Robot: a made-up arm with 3 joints. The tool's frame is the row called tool.
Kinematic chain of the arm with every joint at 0, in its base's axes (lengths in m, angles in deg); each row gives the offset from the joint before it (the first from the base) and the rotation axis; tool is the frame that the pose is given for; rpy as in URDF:
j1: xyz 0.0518 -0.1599 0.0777 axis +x
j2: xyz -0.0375 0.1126 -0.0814 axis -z
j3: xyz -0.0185 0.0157 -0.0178 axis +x
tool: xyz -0.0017 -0.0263 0.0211 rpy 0 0 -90
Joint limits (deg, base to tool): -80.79..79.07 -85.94..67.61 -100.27..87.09
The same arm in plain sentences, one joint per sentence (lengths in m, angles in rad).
The arm has three revolute joints in a row. What follows holds with every joint at zero, and every direction is one of the base frame's.
The first joint lies 0.0518 m along +x and 0.1599 m along -y and 0.0777 m along +z from the base frame's origin and turns about +x, from -1.4101 to 1.3800 rad.
The second joint lies 0.0375 m along -x and 0.1126 m along +y and 0.0814 m along -z from the first joint and turns about -z, from -1.4999 to 1.1800 rad.
The third joint lies 0.0185 m along -x and 0.0157 m along +y and 0.0178 m along -z from the second joint and turns about +x, from -1.7500 to 1.5200 rad.
The tool frame, which is the frame that the pose is given for, lies 0.0017 m along -x and 0.0263 m along -y and 0.0211 m along +z from the third joint; its axes are the base frame's turned by roll 0.0000, pitch 0.0000 and yaw -1.5708 rad (as in URDF: about the fixed x, then y, then z).

